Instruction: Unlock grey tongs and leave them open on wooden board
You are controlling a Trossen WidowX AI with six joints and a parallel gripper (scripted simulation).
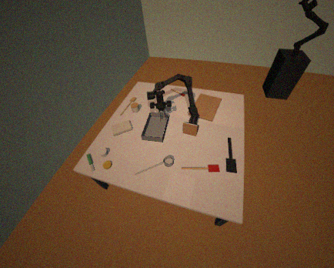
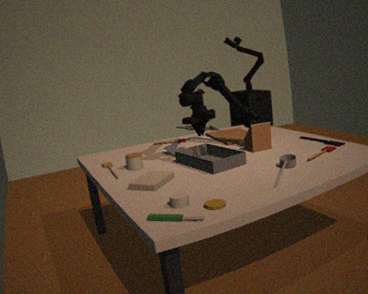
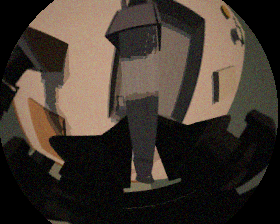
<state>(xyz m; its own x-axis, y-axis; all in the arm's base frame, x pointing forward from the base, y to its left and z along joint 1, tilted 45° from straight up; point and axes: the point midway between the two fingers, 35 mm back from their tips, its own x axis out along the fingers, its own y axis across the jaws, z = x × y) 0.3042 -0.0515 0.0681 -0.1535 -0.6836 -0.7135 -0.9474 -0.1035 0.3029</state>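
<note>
My gripper tip is 40 cm past the wooden board, 26 cm to the left of it and 10 cm above it. From my gripper tip the other things lie so: red-tipped stick: 44 cm to the right, 11 cm below, 9 cm behind; beige slab: 36 cm ahead, 17 cm to the left, 10 cm below; grey roasting tin: 11 cm to the left, 8 cm below, 3 cm ahead.
</note>
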